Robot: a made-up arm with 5 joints. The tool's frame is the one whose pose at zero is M.
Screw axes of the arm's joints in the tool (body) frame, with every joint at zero. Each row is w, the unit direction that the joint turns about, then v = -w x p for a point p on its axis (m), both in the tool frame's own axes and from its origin. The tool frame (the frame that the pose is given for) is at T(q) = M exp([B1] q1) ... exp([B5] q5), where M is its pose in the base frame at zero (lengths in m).
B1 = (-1, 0, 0, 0, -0.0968, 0.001)
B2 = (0, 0, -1, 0.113, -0.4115, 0)
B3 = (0, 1, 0, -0.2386, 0, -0.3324)
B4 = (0, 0, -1, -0.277, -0.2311, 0)
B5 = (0, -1, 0, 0.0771, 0, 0.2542)
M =
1 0 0 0.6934
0 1 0 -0.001
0 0 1 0.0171
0 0 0 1
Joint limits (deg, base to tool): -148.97..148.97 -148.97..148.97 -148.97..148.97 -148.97..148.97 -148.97..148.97
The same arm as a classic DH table. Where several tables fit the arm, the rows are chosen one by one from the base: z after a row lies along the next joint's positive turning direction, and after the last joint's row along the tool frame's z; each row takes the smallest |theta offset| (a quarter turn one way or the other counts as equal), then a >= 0, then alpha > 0; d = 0 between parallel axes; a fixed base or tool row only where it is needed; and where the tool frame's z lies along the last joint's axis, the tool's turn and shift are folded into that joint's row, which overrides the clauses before.
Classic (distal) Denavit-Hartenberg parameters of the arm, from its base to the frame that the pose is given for. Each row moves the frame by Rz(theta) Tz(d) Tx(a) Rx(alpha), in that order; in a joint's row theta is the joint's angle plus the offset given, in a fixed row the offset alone. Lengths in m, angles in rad.
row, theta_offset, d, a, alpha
base (fixed), -1.5708, 0.1139, 0.0000, 1.5708
joint 1, 0.0000, -0.2819, 0.1140, 1.5708
joint 2, -1.5708, -0.1418, 0.0791, 1.5708
joint 3, 0.0000, 0.3900, 0.1013, -1.5708
joint 4, 0.0000, 0.1615, -0.0231, -1.5708
joint 5, 0.0000, 0.2770, 0.2542, -1.5708
tool (fixed), 0.0000, -0.0771, 0.0000, 0.0000
Joint limits (rad, base to tool): -2.6000..2.6000 -2.6000..2.6000 -2.6000..2.6000 -2.6000..2.6000 -2.6000..2.6000

